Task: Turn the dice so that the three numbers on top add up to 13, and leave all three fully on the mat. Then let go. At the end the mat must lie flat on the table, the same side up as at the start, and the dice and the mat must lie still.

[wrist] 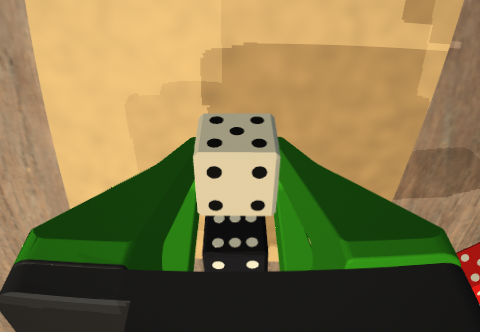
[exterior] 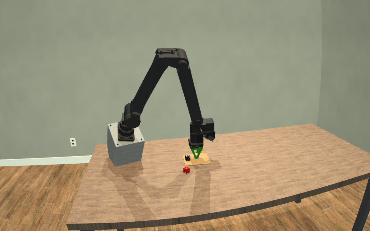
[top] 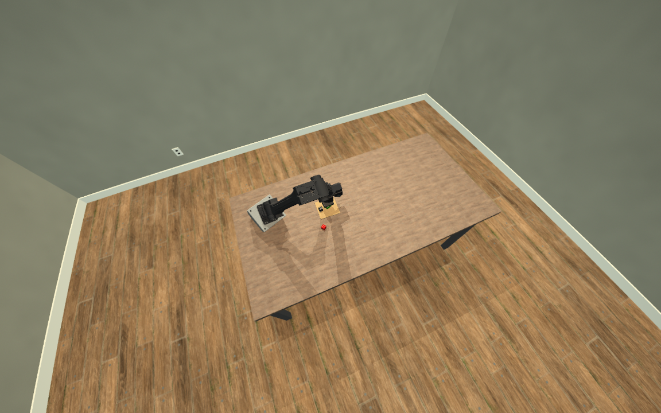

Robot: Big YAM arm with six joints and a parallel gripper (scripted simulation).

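The white die lies right at my hand. The rest, counted from my hand: tan mat: 2 cm below; then black die: 5 cm behind, 1 cm to the left; then red die: 10 cm behind, 12 cm to the right, 1 cm below.
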